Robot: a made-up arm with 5 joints.
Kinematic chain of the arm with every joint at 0, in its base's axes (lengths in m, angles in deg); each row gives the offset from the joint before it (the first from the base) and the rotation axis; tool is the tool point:
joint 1: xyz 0 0 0.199 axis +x
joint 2: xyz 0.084 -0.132 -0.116 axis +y
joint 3: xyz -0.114 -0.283 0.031 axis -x
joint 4: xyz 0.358 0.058 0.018 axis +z
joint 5: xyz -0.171 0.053 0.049 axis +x
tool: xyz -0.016 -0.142 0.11
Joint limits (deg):
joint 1: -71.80..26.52
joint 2: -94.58..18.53
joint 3: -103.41..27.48
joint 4: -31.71..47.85
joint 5: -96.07..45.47
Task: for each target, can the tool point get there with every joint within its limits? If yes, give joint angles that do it. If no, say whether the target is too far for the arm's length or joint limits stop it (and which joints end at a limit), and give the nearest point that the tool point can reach.
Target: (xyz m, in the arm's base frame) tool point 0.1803 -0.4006 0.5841
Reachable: yes | joints -51.82 -36.06 -60.35 16.72 30.44
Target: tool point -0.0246 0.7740 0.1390
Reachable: no: joint limits stop it (at a limit: joint 1, joint 4, joint 5) | nearest point 0.0408 0.1572 0.4094 | short by 0.677 m
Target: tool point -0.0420 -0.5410 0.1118
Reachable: yes | joints 14.51 -58.97 -24.81 14.07 -11.38
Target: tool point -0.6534 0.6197 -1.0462
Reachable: no: too far | nearest point -0.1581 -0.2126 -0.0607 | short by 1.382 m
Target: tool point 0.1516 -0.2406 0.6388
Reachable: yes | joints -56.59 1.14 -8.28 3.61 14.32
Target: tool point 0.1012 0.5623 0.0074
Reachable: no: joint limits stop it (at a limit: joint 1, joint 4, joint 5) | nearest point 0.0919 0.1170 0.3357 | short by 0.553 m
